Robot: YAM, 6 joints.
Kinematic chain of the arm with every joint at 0, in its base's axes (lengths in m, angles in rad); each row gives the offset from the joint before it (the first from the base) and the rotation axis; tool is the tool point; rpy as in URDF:
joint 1: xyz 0 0 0.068 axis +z
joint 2: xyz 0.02 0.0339 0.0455 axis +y
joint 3: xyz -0.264 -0.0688 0 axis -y
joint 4: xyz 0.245 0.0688 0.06 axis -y
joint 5: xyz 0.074 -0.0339 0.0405 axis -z
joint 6: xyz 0.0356 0 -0.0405 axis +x
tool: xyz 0 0 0 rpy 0 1.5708 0
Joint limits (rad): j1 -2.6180..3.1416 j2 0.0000..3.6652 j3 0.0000..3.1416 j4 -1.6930..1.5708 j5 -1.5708..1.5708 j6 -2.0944..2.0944
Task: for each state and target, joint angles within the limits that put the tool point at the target. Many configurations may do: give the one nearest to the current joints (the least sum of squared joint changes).
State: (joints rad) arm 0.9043 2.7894 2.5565 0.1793 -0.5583 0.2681
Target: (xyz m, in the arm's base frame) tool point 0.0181 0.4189 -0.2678
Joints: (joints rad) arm 1.4790 3.3598 2.0255 0.0112 -0.6092 0.2681
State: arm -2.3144 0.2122 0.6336 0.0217 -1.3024 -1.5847
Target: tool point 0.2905 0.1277 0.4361
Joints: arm -2.6158 0.0000 1.5489 0.2376 -1.4538 -1.5847
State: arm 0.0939 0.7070 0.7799 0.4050 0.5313 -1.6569
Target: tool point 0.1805 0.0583 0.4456
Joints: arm 0.3961 0.8970 0.9588 0.4383 0.4615 -1.6569
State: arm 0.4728 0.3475 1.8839 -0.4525 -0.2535 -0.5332
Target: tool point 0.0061 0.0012 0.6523
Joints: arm 0.4236 0.9541 2.0323 -0.2706 0.0397 -0.5332
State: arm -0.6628 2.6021 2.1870 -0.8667 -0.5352 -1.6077
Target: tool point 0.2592 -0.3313 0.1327
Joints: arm -0.9483 2.3028 1.7665 -1.2012 -0.5113 -1.6077
